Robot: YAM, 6 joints.
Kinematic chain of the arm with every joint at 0, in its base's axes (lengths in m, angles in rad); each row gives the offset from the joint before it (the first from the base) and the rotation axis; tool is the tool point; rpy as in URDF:
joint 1: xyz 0 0 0.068 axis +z
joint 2: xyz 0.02 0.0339 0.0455 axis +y
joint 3: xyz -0.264 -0.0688 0 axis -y
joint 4: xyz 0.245 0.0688 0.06 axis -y
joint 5: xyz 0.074 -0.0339 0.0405 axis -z
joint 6: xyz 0.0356 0 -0.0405 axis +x
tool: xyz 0 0 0 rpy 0 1.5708 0
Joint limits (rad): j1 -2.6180..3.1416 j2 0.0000..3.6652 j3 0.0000..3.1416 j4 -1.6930..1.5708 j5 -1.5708..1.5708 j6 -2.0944..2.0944
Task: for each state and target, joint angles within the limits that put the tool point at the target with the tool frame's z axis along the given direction. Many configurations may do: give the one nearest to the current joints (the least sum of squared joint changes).
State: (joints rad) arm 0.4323 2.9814 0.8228 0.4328 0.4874 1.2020
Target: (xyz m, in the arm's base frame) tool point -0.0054 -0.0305 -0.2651 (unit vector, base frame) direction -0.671 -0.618 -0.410
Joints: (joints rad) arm -0.4311 3.6631 1.0552 0.3286 1.0005 1.2020
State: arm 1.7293 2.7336 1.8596 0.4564 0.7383 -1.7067
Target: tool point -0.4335 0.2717 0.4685 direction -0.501 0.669 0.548
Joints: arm 2.6039 2.2576 2.3760 0.4983 0.3238 -1.7067
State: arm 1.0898 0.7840 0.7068 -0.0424 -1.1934 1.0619
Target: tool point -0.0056 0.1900 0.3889 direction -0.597 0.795 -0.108
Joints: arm 1.4743 0.8820 0.9906 -0.2548 -0.7353 1.0619
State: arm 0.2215 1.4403 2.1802 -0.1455 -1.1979 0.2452
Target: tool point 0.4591 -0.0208 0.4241 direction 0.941 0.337 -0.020
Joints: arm -0.0769 1.9146 1.9325 -0.0398 -0.4207 0.2452
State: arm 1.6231 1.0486 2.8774 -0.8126 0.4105 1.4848
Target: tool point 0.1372 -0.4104 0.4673 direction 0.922 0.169 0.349
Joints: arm 1.8164 0.6669 3.1383 -0.7296 1.2089 1.4848
